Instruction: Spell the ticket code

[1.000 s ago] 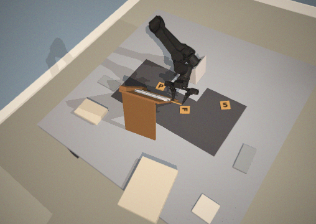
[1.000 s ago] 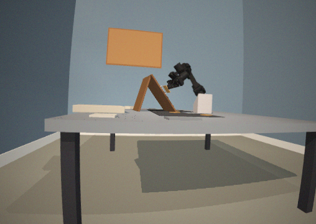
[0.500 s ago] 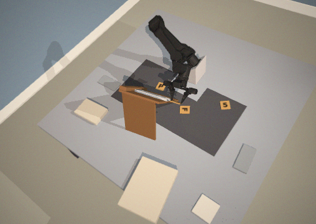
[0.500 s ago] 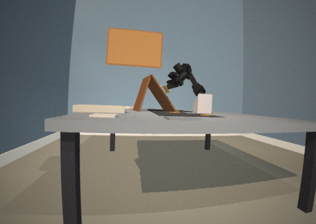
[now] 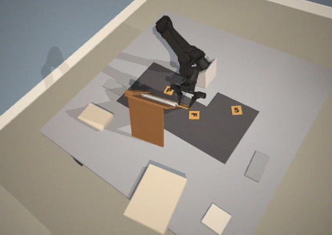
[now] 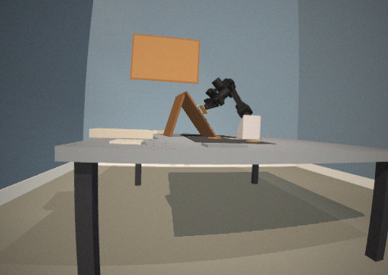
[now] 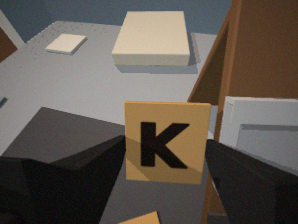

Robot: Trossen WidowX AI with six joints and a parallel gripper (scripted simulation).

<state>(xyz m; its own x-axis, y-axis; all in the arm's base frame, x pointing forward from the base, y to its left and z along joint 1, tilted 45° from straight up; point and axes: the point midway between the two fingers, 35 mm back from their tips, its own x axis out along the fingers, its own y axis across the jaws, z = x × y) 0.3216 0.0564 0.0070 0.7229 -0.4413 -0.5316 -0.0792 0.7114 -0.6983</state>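
Now: the white ticket 11 cm to the right of my gripper tip, 9 cm below it and 5 cm behind it. From my gripper tip the other things lie so: f tile (17 cm below, 7 cm behind, 2 cm to the left); then k tile (right at my gripper tip); then y tile (20 cm to the right, 2 cm ahead).
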